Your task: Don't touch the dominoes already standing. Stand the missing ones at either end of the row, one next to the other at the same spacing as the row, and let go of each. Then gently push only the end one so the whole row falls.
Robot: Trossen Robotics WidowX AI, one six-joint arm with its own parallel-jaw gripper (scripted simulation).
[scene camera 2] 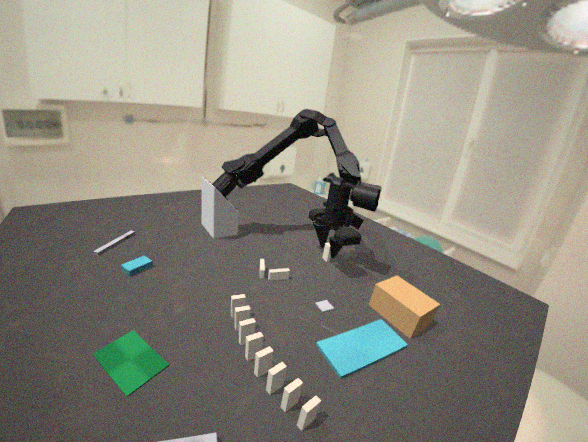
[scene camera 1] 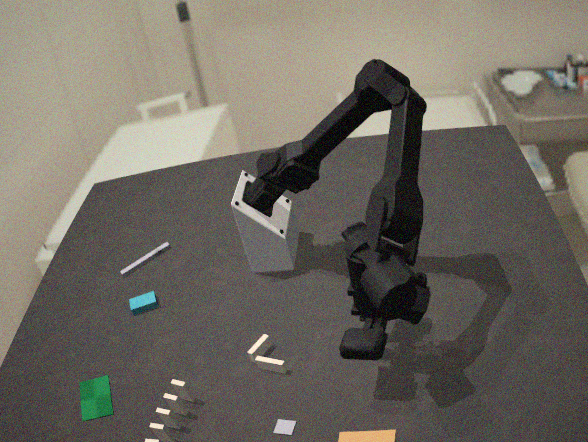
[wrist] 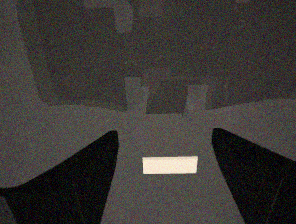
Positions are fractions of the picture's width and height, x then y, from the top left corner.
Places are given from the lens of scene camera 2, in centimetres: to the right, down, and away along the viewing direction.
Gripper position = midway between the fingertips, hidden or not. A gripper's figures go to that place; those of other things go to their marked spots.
my gripper (scene camera 2: 0.56, 0.57): 10, 9, 74
green tile (scene camera 2: 0.22, 0.82): -26, 22, 36
